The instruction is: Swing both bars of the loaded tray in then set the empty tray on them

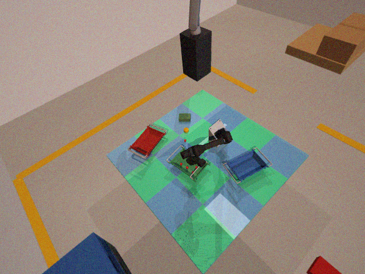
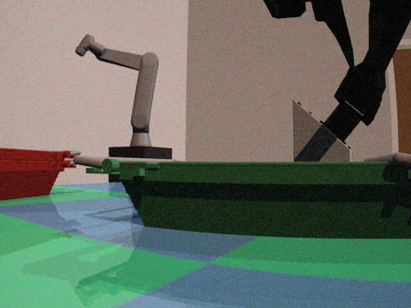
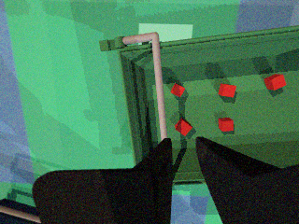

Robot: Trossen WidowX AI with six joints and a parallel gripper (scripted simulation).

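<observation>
My gripper tip is 33 cm past the blue tray, 28 cm to the right of it and 11 cm above it. The rest, counted from my gripper tip: orange piece (40 cm to the right, 28 cm behind, 14 cm below); small green block (53 cm to the right, 38 cm behind, 13 cm below).
</observation>
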